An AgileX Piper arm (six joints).
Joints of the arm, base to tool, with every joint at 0 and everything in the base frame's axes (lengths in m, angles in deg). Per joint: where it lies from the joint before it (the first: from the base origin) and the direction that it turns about. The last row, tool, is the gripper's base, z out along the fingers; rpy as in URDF.
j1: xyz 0 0 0.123 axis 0 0 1
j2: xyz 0 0 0 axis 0 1 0
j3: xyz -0.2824 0 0.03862 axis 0 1 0
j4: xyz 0.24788 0 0.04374 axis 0.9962 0 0.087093
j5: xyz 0 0 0 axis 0 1 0
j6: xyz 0.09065 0 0.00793 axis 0.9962 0 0.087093
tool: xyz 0 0 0 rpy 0 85 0
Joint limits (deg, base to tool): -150..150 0..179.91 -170..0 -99.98..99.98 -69.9..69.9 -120..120
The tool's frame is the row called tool.
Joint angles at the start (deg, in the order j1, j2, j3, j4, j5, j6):
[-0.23 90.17 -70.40 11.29 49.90 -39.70]
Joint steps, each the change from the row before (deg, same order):
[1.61 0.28 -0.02 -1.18 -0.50 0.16]
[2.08 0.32 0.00 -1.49 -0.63 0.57]
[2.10 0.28 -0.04 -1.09 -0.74 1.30]
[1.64 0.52 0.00 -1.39 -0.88 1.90]
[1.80 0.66 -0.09 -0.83 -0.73 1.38]
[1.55 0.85 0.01 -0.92 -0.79 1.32]
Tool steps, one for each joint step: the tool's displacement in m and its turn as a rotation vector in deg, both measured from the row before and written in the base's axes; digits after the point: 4 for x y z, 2 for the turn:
[0.0010 0.0077 -0.0014 -1.09 -0.22 1.68]
[0.0009 0.0101 -0.0017 -1.21 -0.28 1.86]
[0.0007 0.0108 -0.0011 -0.47 -0.39 1.13]
[0.0015 0.0080 -0.0026 -0.49 -0.24 0.23]
[0.0014 0.0098 -0.0030 -0.18 -0.08 0.74]
[0.0017 0.0085 -0.0046 -0.32 0.10 0.58]

